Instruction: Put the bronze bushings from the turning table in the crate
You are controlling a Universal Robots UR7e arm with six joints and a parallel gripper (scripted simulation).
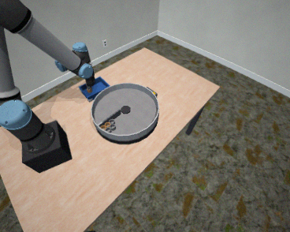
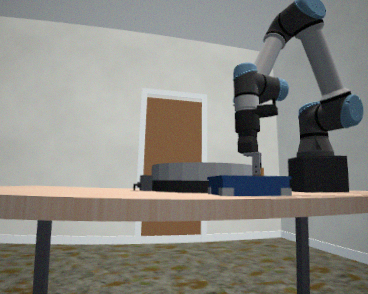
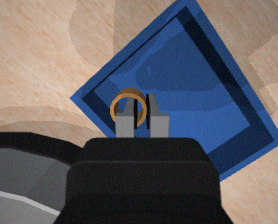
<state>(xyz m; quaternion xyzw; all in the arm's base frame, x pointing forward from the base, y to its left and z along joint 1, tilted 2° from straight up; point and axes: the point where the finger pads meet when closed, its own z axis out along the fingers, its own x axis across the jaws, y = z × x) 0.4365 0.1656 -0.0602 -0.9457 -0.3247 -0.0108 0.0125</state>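
The blue crate lies 5 cm below my hand, 5 cm ahead of it and 1 cm to the left of it. Round my hand: grey turning table 33 cm to the right, 2 cm below, 2 cm ahead.
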